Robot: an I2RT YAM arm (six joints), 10 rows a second.
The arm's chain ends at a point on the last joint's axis. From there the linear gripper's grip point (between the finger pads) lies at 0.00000 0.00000 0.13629 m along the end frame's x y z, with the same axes.
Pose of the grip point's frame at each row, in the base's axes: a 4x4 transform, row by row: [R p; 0 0 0 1], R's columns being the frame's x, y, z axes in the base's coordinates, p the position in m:
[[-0.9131 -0.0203 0.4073 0.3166], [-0.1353 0.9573 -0.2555 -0.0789], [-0.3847 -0.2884 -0.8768 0.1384], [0 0 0 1]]
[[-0.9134 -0.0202 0.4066 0.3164], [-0.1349 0.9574 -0.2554 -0.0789], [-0.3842 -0.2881 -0.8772 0.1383], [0 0 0 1]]
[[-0.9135 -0.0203 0.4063 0.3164], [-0.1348 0.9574 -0.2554 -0.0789], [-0.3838 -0.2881 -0.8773 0.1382], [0 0 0 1]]
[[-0.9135 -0.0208 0.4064 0.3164], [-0.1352 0.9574 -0.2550 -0.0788], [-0.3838 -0.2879 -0.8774 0.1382], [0 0 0 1]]
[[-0.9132 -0.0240 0.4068 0.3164], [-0.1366 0.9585 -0.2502 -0.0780], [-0.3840 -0.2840 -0.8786 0.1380], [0 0 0 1]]
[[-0.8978 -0.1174 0.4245 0.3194], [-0.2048 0.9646 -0.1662 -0.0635], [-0.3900 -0.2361 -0.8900 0.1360], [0 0 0 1]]
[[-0.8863 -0.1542 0.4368 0.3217], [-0.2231 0.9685 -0.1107 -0.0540], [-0.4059 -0.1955 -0.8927 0.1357], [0 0 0 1]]
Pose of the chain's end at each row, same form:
[[-0.9131 -0.0203 0.4073 0.2611], [-0.1353 0.9573 -0.2555 -0.0441], [-0.3847 -0.2884 -0.8768 0.2579], [0 0 0 1]]
[[-0.9134 -0.0202 0.4066 0.2610], [-0.1349 0.9574 -0.2554 -0.0441], [-0.3842 -0.2881 -0.8772 0.2579], [0 0 0 1]]
[[-0.9135 -0.0203 0.4063 0.2610], [-0.1348 0.9574 -0.2554 -0.0441], [-0.3838 -0.2881 -0.8773 0.2578], [0 0 0 1]]
[[-0.9135 -0.0208 0.4064 0.2610], [-0.1352 0.9574 -0.2550 -0.0440], [-0.3838 -0.2879 -0.8774 0.2578], [0 0 0 1]]
[[-0.9132 -0.0240 0.4068 0.2610], [-0.1366 0.9585 -0.2502 -0.0439], [-0.3840 -0.2840 -0.8786 0.2577], [0 0 0 1]]
[[-0.8978 -0.1174 0.4245 0.2615], [-0.2048 0.9646 -0.1662 -0.0408], [-0.3900 -0.2361 -0.8900 0.2573], [0 0 0 1]]
[[-0.8863 -0.1542 0.4368 0.2622], [-0.2231 0.9685 -0.1107 -0.0389], [-0.4059 -0.1955 -0.8927 0.2574], [0 0 0 1]]

